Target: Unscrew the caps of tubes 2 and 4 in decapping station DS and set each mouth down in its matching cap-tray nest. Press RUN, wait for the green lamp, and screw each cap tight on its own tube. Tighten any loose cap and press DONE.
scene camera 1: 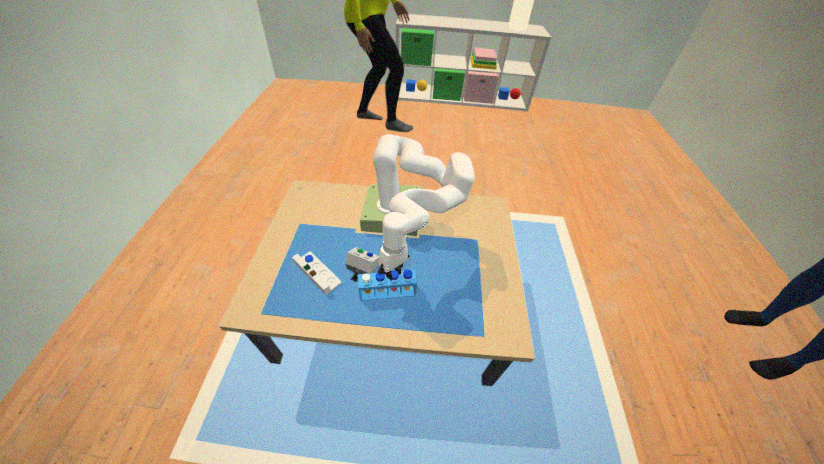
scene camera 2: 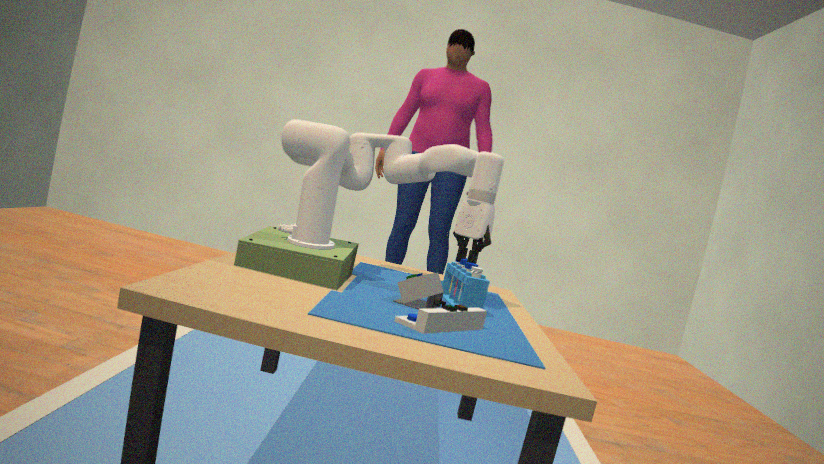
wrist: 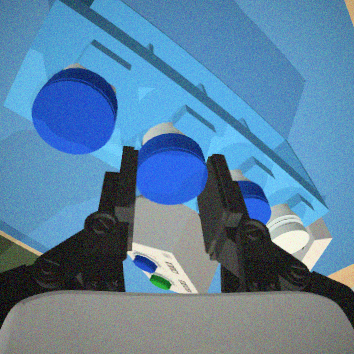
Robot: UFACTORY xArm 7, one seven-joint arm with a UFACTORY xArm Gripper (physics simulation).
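Pixels of known places: gripper, between the fingertips: [scene camera 1: 393, 274] [scene camera 2: 465, 263] [wrist: 169, 172]; arm's base, origin of its link: [scene camera 2: 310, 243].
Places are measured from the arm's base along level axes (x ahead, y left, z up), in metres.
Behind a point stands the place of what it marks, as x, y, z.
The light-blue decapping station [scene camera 1: 387, 293] @[0.441, -0.009, -0.064] [scene camera 2: 464, 289] @[0.404, -0.120, -0.015] [wrist: 105, 35] @[0.445, 0.078, 0.017] stands on the blue mat and holds four tubes. In scene camera 1 the leftmost tube [scene camera 1: 365, 277] @[0.434, -0.089, 0.041] [wrist: 289, 234] @[0.437, -0.077, 0.042] is open and white at the top; the other three carry blue caps. My gripper [scene camera 1: 394, 270] @[0.419, 0.015, 0.035] [scene camera 2: 471, 257] @[0.419, 0.015, 0.035] [wrist: 169, 172] @[0.419, 0.015, 0.035] comes straight down and is shut on the blue cap [wrist: 171, 173] @[0.425, 0.020, 0.045] of the second tube from the right, which still sits on its tube. The white cap tray [scene camera 1: 331, 283] @[0.387, -0.237, -0.072] [scene camera 2: 446, 320] @[0.331, -0.360, -0.051] lies to the left with one blue cap [scene camera 1: 309, 258] @[0.271, -0.343, -0.057] [scene camera 2: 412, 316] @[0.259, -0.359, -0.058] in a nest.
A grey button box [scene camera 1: 358, 262] @[0.323, -0.127, -0.016] [wrist: 168, 225] @[0.337, -0.069, -0.024] with a blue button [wrist: 145, 263] @[0.295, -0.077, -0.005] and a green button [wrist: 160, 282] @[0.274, -0.116, -0.005] stands behind the station. The arm's green base [scene camera 1: 369, 217] @[0.081, -0.094, -0.002] [scene camera 2: 293, 262] @[-0.025, -0.125, -0.038] is at the back. People stand around the table; a shelf unit [scene camera 1: 472, 26] is far off.
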